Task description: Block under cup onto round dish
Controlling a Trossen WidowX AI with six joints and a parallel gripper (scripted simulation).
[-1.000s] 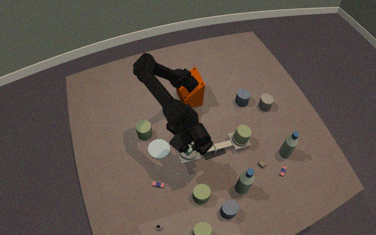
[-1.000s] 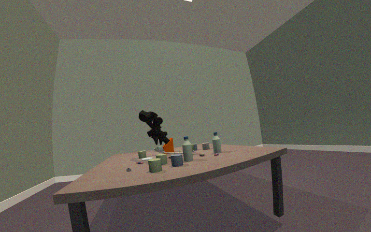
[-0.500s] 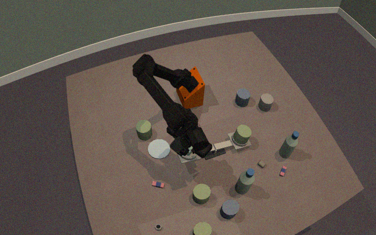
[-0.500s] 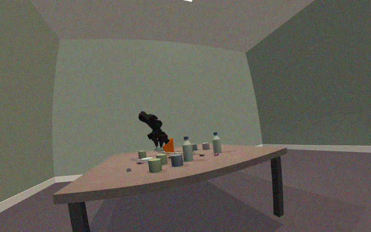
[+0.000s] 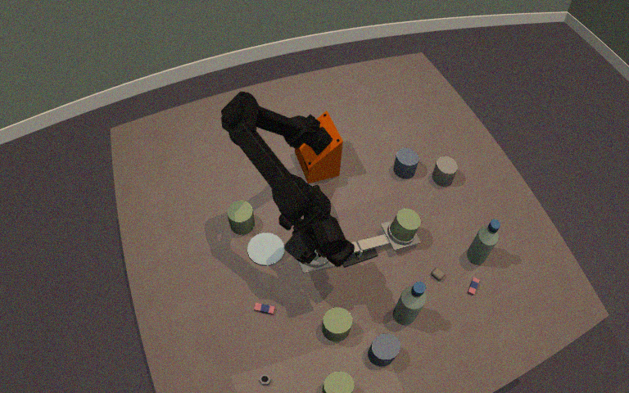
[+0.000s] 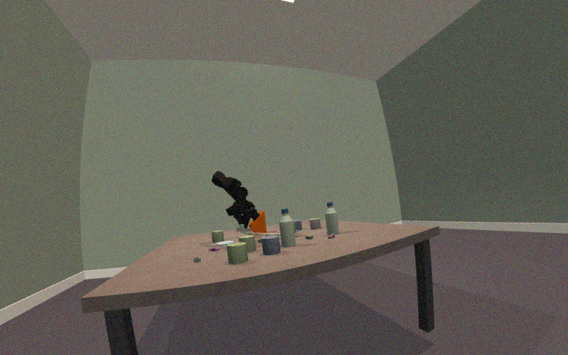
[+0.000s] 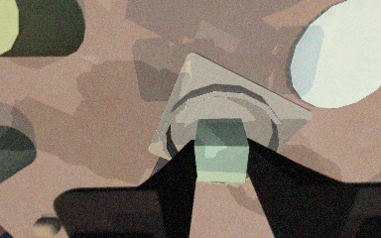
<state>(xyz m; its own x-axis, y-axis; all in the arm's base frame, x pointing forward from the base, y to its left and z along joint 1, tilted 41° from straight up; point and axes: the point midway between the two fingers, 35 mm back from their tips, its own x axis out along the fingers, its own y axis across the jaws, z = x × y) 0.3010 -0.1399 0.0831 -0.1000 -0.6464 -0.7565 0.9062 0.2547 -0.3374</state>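
My gripper tip is 10 cm past the round dish, 10 cm to the left of it and 8 cm above it. The rest, counted from my gripper tip: balance 1 cm ahead, 12 cm to the left, 6 cm below; then balance beam 1 cm ahead, 12 cm to the left, 4 cm below; then green block 1 cm above.
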